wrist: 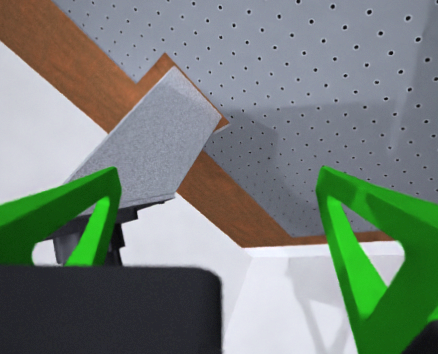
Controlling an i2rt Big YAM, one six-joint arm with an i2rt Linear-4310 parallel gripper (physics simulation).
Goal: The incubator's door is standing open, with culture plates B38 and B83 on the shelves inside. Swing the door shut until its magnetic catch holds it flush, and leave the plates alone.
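Where they show: gripper, fingertip midpoint: [218,178]; arm's base, origin of the base link: [85,219].
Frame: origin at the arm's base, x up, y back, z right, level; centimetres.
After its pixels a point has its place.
My gripper [218,178] @[x 2.2, y -30.7, z 1.1 cm] is open, its two green fingers wide apart at the left and right of the wrist view, with nothing between them. The incubator, its door and the culture plates B38 and B83 do not show in the wrist view, so the door's angle cannot be told here.
A grey speckled block [150,135] @[x -11.7, y -8.5, z -0.9 cm] stands left of centre, beyond the left finger, with dark robot joints at its lower end. A brown wooden edge [65,60] @[x -24.4, y 10.3, z -20.3 cm] runs diagonally beside a grey perforated surface [300,65] @[x -23.1, y -24.7, z 6.4 cm]. A white surface [45,110] lies below.
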